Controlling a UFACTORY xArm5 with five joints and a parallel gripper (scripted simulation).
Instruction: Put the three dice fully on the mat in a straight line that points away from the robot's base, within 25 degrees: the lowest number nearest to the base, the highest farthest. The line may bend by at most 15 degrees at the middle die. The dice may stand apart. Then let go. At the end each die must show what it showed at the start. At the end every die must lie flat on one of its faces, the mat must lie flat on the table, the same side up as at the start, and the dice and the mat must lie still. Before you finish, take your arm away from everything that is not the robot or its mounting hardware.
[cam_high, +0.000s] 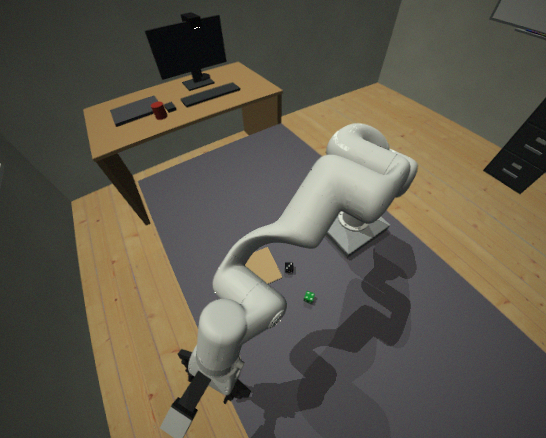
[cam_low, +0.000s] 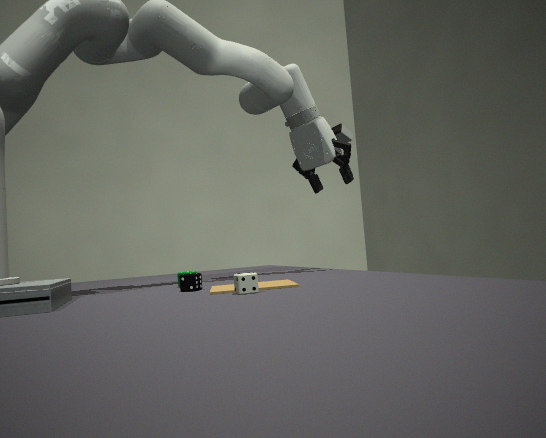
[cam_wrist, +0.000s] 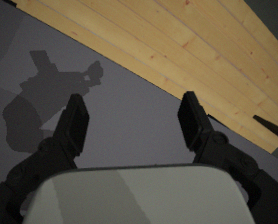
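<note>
My gripper is now 36 cm past the white die, 32 cm to the left of it and 19 cm above it. Also, from my hand: tan mat 31 cm behind, 22 cm to the right, 20 cm below; green die 37 cm behind, 1 cm to the right, 19 cm below; black die 39 cm behind, 14 cm to the right, 19 cm below.
</note>
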